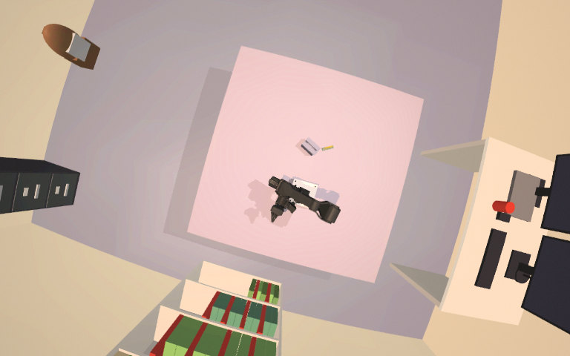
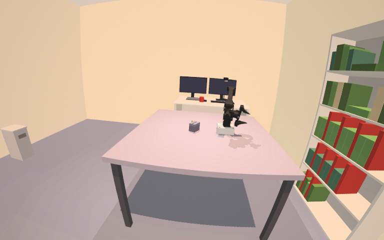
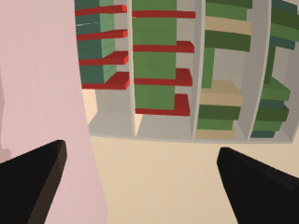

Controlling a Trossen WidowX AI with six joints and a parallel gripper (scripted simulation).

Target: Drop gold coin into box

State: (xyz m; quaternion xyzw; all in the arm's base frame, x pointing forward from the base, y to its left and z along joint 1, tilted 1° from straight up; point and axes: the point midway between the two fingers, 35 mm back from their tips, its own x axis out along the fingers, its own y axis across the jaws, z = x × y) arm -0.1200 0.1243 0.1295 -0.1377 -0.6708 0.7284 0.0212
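My gripper tip is now 470 mm short of the gold coin, 250 mm to the left of it and 150 mm above it.
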